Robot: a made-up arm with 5 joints. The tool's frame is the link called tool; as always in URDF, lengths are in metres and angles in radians.
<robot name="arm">
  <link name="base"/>
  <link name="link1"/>
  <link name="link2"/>
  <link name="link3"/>
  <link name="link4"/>
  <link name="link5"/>
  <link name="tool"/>
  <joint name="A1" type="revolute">
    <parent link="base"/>
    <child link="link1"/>
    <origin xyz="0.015 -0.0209 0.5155"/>
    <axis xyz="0 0 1"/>
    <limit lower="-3.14" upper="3.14" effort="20" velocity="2.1"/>
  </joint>
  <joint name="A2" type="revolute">
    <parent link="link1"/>
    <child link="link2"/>
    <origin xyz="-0.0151 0.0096 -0.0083" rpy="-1.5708 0 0"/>
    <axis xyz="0 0 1"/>
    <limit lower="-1.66" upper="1.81" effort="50" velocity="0.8"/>
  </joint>
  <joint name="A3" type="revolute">
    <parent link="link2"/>
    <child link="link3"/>
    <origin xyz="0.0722 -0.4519 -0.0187"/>
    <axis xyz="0 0 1"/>
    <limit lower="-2.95" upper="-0.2" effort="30" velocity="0.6"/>
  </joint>
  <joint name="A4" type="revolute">
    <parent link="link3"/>
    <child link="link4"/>
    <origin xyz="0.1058 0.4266 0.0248"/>
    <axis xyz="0 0 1"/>
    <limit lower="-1.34" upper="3.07" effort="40" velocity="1.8"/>
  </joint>
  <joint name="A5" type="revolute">
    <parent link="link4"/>
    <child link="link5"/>
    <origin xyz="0.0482 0.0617 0.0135" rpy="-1.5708 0 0"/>
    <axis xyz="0 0 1"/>
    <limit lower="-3.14" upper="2.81" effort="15" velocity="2.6"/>
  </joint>
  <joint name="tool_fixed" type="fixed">
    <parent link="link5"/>
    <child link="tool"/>
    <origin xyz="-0.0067 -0.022 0.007" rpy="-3.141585 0 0"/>
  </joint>
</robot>
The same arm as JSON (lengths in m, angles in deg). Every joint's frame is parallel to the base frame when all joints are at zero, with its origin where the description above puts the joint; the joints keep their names.
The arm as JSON. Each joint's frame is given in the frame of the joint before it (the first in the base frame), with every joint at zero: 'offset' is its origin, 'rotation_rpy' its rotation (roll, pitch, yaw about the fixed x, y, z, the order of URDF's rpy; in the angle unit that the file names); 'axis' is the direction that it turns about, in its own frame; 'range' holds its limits. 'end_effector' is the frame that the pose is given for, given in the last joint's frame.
{"length_unit": "m", "angle_unit": "deg", "chain": [{"id": "A1", "offset": [0.015, -0.0209, 0.5155], "rotation_rpy": [0.0, 0.0, 0.0], "axis": [0.0, 0.0, 1.0], "range": [-179.91, 179.91]}, {"id": "A2", "offset": [-0.0151, 0.0096, -0.0083], "rotation_rpy": [0.0, 0.0, 0.0], "axis": [0.0, 1.0, 0.0], "range": [-95.11, 103.71]}, {"id": "A3", "offset": [0.0722, -0.0187, 0.4519], "rotation_rpy": [0.0, 0.0, 0.0], "axis": [0.0, 1.0, 0.0], "range": [-169.02, -11.46]}, {"id": "A4", "offset": [0.1058, 0.0248, -0.4266], "rotation_rpy": [0.0, 0.0, 0.0], "axis": [0.0, 1.0, 0.0], "range": [-76.78, 175.9]}, {"id": "A5", "offset": [0.0482, 0.0135, -0.0617], "rotation_rpy": [0.0, 0.0, 0.0], "axis": [0.0, 0.0, -1.0], "range": [-179.91, 161.0]}], "end_effector": {"offset": [-0.0067, 0.022, -0.007], "rotation_rpy": [0.0, 0.0, 0.0]}}
